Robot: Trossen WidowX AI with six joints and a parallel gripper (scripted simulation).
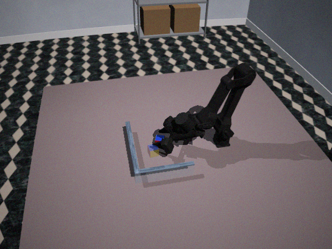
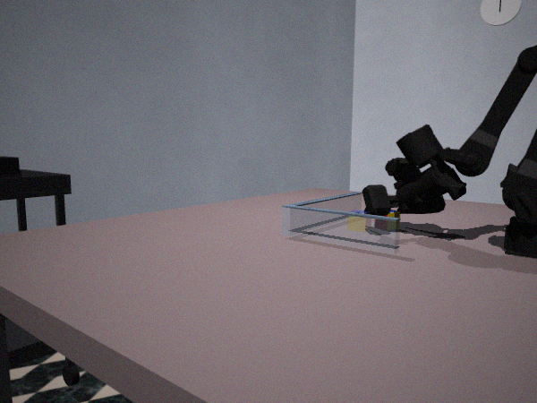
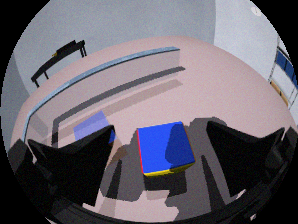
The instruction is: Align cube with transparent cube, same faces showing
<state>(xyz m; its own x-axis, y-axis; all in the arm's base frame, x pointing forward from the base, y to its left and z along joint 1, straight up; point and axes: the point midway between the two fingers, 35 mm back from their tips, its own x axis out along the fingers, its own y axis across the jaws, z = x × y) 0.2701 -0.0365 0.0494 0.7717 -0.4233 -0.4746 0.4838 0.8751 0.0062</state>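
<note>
Right now my hand is 50 mm to the right of the transparent cube, 50 mm short of it and 30 mm above it.
</note>
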